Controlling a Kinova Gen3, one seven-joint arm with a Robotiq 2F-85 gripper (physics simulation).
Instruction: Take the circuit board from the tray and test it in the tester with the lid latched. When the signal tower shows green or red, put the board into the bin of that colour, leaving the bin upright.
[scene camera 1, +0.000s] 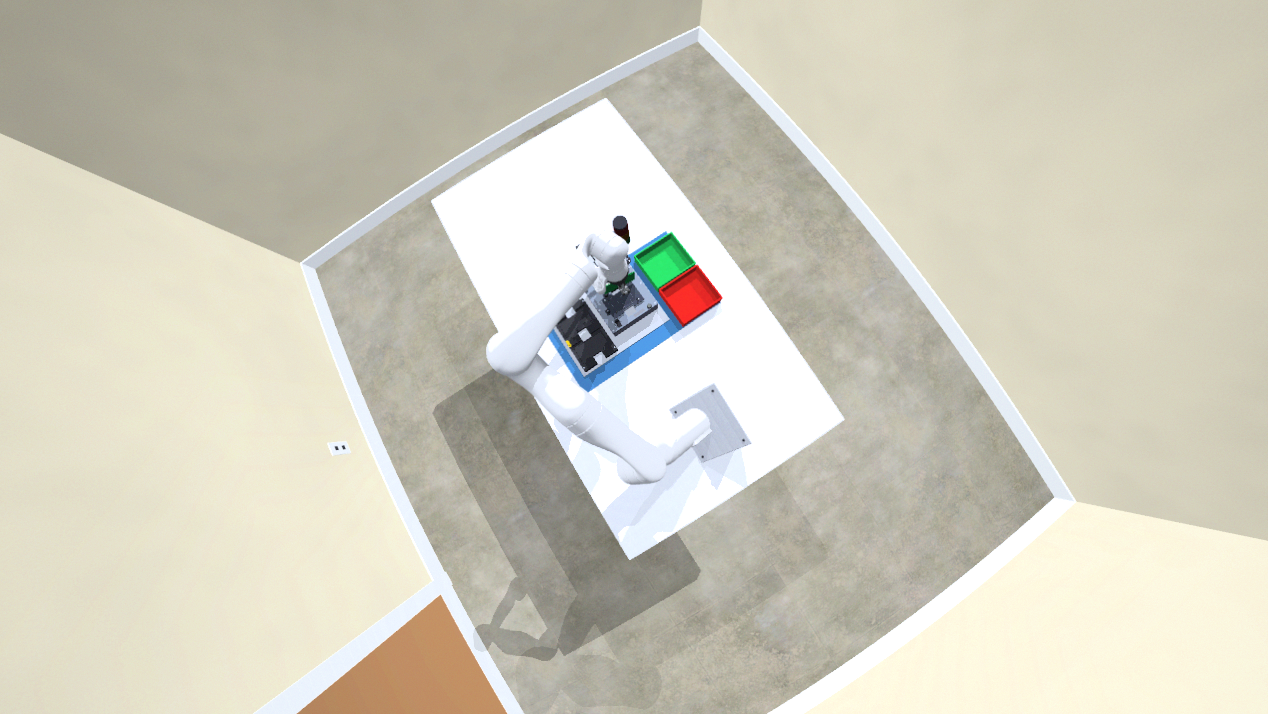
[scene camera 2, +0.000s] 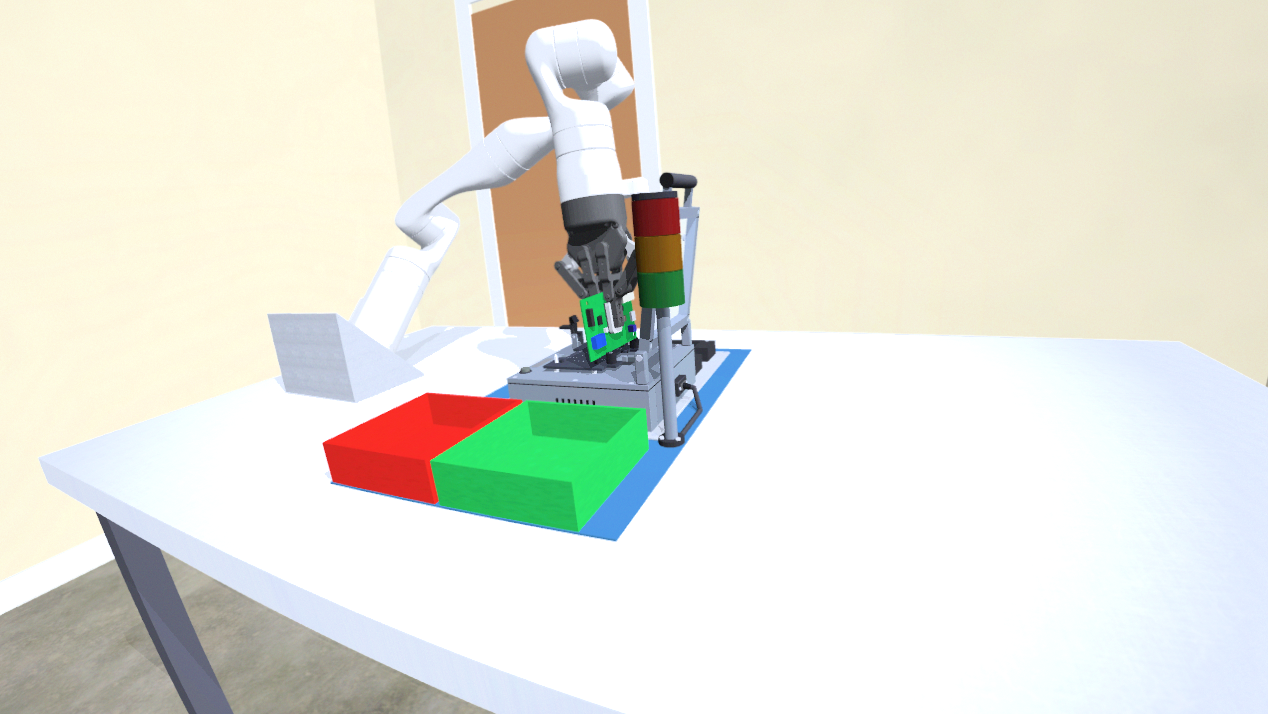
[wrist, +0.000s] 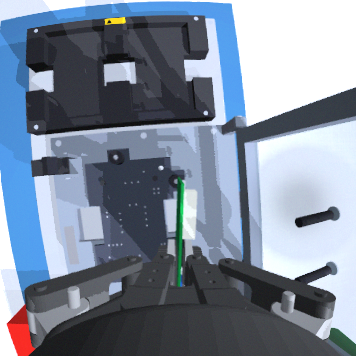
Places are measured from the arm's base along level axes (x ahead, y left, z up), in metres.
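Pixels of known places: gripper, fingertip midpoint: (scene camera 2: 612, 333) (wrist: 178, 250); arm's base at its link origin: (scene camera 1: 697, 422) (scene camera 2: 366, 352).
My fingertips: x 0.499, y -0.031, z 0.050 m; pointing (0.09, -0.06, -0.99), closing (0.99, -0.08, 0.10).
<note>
Ahead of a thing's pixels: the offset from my fingertips to its top centre. "*": to the spot under its first point. Level surfaces: height alone.
My gripper (scene camera 2: 615, 324) (wrist: 178, 250) is shut on the green circuit board @[0.004 m left, 0.001 m ahead, 0.052 m up] (scene camera 2: 595, 341) (wrist: 180, 212), which stands on edge, nearly upright. The board is at the lid side of the tester's dark nest @[0.018 m left, 0.039 m back, 0.033 m down] (wrist: 132, 205); whether its lower edge touches is unclear. The tester @[* 0.069 m right, 0.017 m back, 0.053 m down] (scene camera 2: 576, 392) has its lid @[0.022 m left, 0.070 m ahead, 0.180 m up] (scene camera 2: 691, 252) (wrist: 244, 195) swung up and open. The black tray @[* 0.170 m left, 0.120 m back, 0.083 m down] (scene camera 1: 598, 347) (wrist: 75, 75) beside the tester holds no board. The signal tower @[* 0.075 m right, 0.092 m ahead, 0.158 m up] (scene camera 1: 620, 224) (scene camera 2: 658, 253) shows dull red, amber and green segments, none plainly lit. The green bin @[0.180 m right, 0.012 m ahead, 0.054 m down] (scene camera 1: 667, 258) (scene camera 2: 510, 487) and red bin @[0.185 m right, 0.138 m back, 0.054 m down] (scene camera 1: 690, 296) (scene camera 2: 377, 470) are upright and empty.
A blue mat @[0.099 m down] (scene camera 1: 631, 358) (scene camera 2: 621, 516) lies under the tester, tray and bins. The lid's black handle @[0.022 m left, 0.090 m ahead, 0.179 m up] (scene camera 2: 678, 180) rises behind the tower. A black latch-like block @[* 0.073 m left, 0.095 m back, 0.002 m up] (wrist: 50, 166) sits opposite the lid. The arm's base plate (scene camera 1: 729, 425) is at the table's other end.
</note>
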